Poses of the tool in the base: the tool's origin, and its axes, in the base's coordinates. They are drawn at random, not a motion.
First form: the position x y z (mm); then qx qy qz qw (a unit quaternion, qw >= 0).
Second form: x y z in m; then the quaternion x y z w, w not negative. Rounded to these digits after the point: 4 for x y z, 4 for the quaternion.
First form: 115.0, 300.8, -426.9, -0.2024, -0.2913, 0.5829, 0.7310
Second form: 0.1150, 0.3008, -0.4269, -0.2024, -0.2913, 0.5829, 0.7310
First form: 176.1, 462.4, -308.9, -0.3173, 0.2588, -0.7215, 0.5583
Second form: 0.1761, 0.4624, -0.3089, -0.3173, 0.2588, -0.7215, 0.5583
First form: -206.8, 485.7, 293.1, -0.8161, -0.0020, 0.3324, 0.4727
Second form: -0.2068, 0.4857, 0.2931, -0.8161, -0.0020, 0.3324, 0.4727
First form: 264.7, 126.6, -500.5, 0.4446, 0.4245, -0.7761, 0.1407
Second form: 0.2647, 0.1266, -0.5005, 0.4446, 0.4245, -0.7761, 0.1407
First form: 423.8, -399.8, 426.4, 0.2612, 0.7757, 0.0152, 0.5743
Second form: 0.4238, -0.3998, 0.4264, 0.2612, 0.7757, 0.0152, 0.5743
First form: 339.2, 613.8, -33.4, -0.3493, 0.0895, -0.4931, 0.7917
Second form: 0.3392, 0.6138, -0.0334, -0.3493, 0.0895, -0.4931, 0.7917
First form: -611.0, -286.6, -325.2, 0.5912, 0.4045, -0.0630, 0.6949
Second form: -0.6110, -0.2866, -0.3252, 0.5912, 0.4045, -0.0630, 0.6949
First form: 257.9, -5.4, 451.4, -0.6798, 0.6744, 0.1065, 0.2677
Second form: 0.2579, -0.0054, 0.4514, -0.6798, 0.6744, 0.1065, 0.2677
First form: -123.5, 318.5, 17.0, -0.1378, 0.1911, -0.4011, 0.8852
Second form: -0.1235, 0.3185, 0.0170, -0.1378, 0.1911, -0.4011, 0.8852
